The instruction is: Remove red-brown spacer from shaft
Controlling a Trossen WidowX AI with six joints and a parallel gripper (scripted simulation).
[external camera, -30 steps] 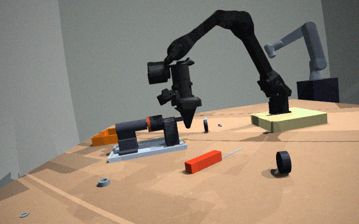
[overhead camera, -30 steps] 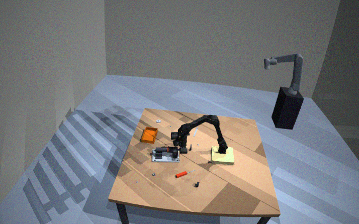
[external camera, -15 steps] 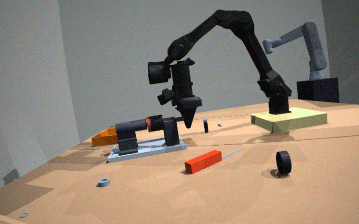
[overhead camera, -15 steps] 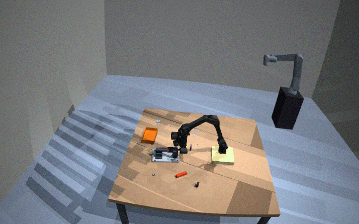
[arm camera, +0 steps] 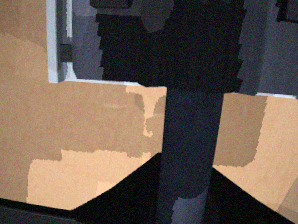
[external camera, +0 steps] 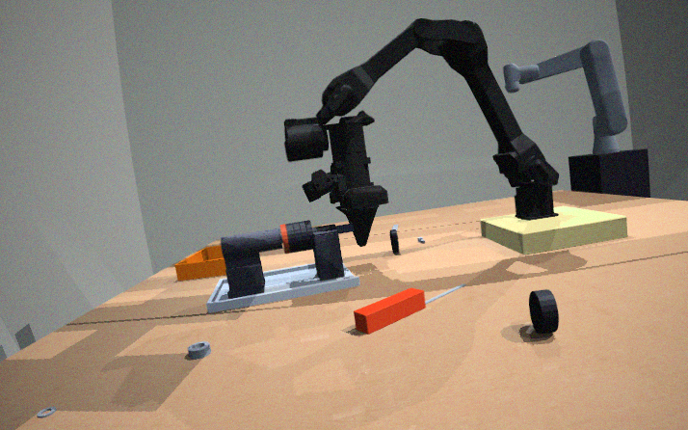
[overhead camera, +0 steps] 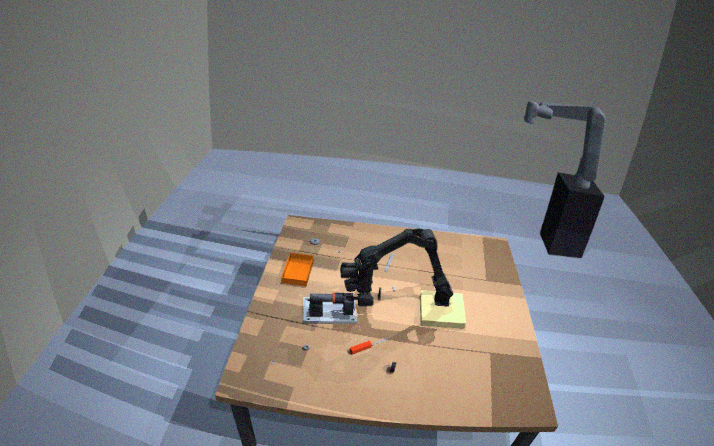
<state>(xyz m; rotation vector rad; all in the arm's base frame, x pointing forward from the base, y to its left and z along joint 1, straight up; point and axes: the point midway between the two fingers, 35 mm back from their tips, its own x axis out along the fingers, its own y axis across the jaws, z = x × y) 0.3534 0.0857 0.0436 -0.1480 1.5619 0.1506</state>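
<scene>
My gripper tip is now 8 cm short of the shaft, 1 cm to the right of it and 3 cm below it. The rest, counted from my gripper tip: orange tray (33 cm ahead, 22 cm to the right, 4 cm below); red-brown spacer (12 cm ahead, 2 cm to the left, 3 cm above); dark spacer (10 cm ahead, 2 cm to the left, 3 cm above).
</scene>
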